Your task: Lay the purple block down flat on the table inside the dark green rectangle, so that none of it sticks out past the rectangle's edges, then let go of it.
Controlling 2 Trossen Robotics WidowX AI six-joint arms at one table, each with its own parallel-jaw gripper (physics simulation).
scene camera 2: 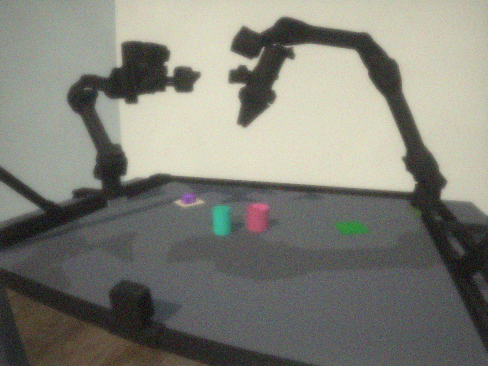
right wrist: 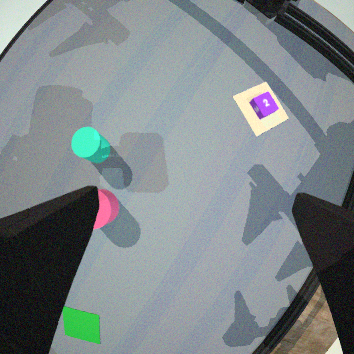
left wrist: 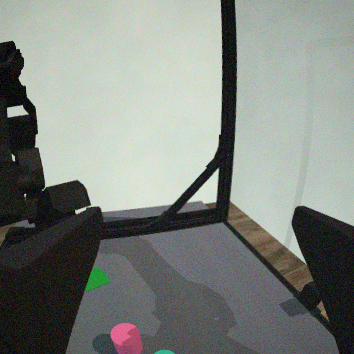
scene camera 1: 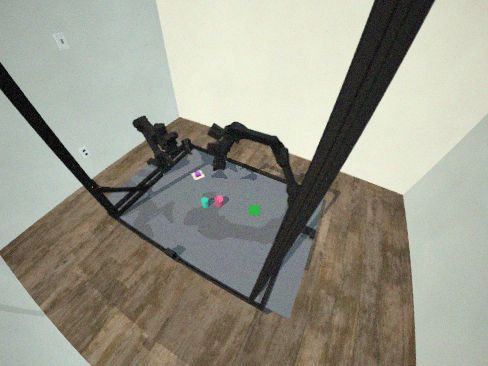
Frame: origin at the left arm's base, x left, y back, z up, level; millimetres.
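Seen in the pictures: left gripper, fingertip midpoint: (scene camera 2: 184,72) (left wrist: 202,217) (scene camera 1: 183,158); right gripper, fingertip midpoint: (scene camera 2: 240,126) (right wrist: 201,200); left arm's base at its link origin: (scene camera 2: 112,196) (right wrist: 265,4) (scene camera 1: 165,169); right arm's base at its link origin: (scene camera 2: 425,207).
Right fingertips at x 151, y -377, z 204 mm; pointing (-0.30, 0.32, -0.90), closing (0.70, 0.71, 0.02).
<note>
Offsets run from my right fingertips to a thing's middle. "spot": to the spot under its first point.
The purple block @[dy +189, dx -9, dz -213 mm] (scene camera 1: 198,174) (scene camera 2: 188,198) (right wrist: 265,105), marked with a 2, sits on a cream square @[spot: dy +160, dx -7, dz -222 mm] (scene camera 2: 196,203) (right wrist: 258,126). It does not show in the left wrist view. A flat green rectangle @[spot: dy -272, dx +56, dz -222 mm] (scene camera 1: 254,210) (scene camera 2: 352,228) (left wrist: 97,280) (right wrist: 82,325) lies on the table, apart from the block. My right gripper (scene camera 1: 219,165) (scene camera 2: 243,123) (right wrist: 201,200) is open and empty, high above the table, with the block beyond its fingertips in its wrist view. My left gripper (scene camera 1: 187,144) (scene camera 2: 198,76) (left wrist: 202,217) is open and empty, raised at the left.
A teal cylinder @[dy -42, dx -126, dz -196 mm] (scene camera 1: 205,202) (scene camera 2: 222,220) (right wrist: 86,142) and a pink cylinder @[dy -91, dx -59, dz -198 mm] (scene camera 1: 219,201) (scene camera 2: 257,218) (left wrist: 126,339) (right wrist: 106,209) stand side by side between the cream square and the green rectangle. A small olive-green patch (scene camera 2: 416,212) shows by the right arm's base. Dark frame bars edge the table.
</note>
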